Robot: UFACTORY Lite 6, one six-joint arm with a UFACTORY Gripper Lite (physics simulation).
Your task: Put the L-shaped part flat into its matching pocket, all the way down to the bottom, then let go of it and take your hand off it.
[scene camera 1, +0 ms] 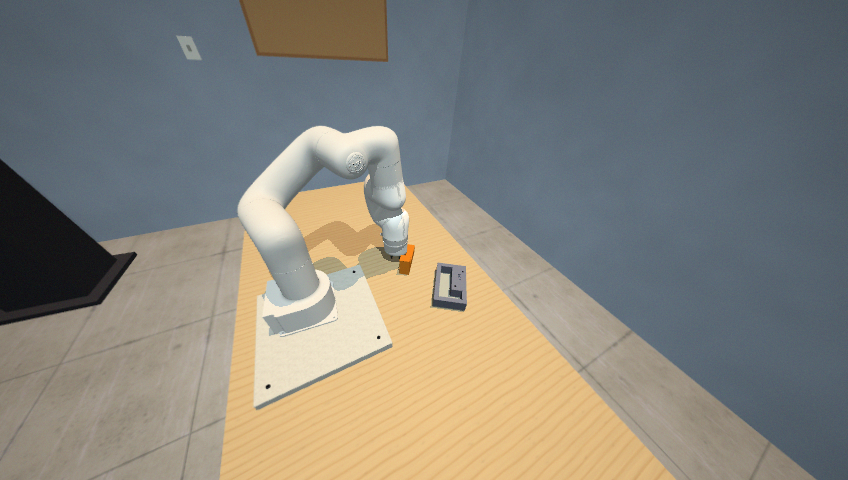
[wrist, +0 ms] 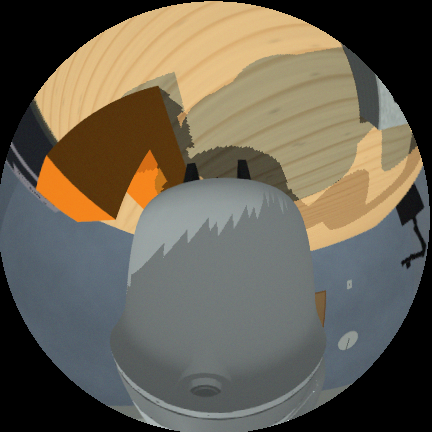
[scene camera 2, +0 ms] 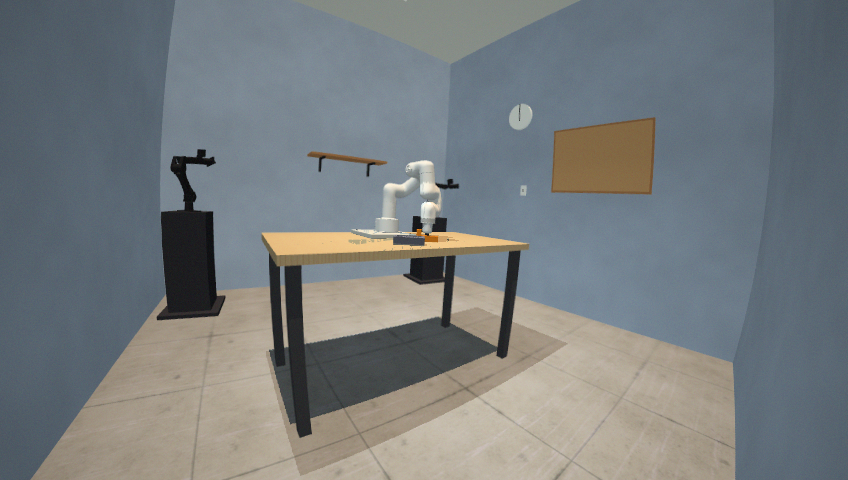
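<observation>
The orange L-shaped part point(scene camera 1: 406, 259) point(scene camera 2: 431, 238) point(wrist: 112, 142) rests on the table beside my gripper. It appears to stand on edge, with one arm low along the table and the other pointing up. My gripper point(scene camera 1: 395, 256) point(scene camera 2: 427, 231) point(wrist: 217, 167) points down low over the table; its two black fingers are apart, with table showing between them, and the part lies to their left in the wrist view. The grey block point(scene camera 1: 441, 299) point(scene camera 2: 408, 240) with the pocket lies apart from the part. Its pocket is open in scene camera 1; an edge shows at the far left in the wrist view.
The white base plate point(scene camera 1: 357, 356) carries the arm on the wooden table point(scene camera 1: 452, 380) point(scene camera 2: 333, 246). The grey block sits near the table's edge. Dark stands point(scene camera 2: 188, 261) point(scene camera 2: 427, 267) with black arms are beyond the table, and a wall shelf point(scene camera 2: 346, 158) hangs behind.
</observation>
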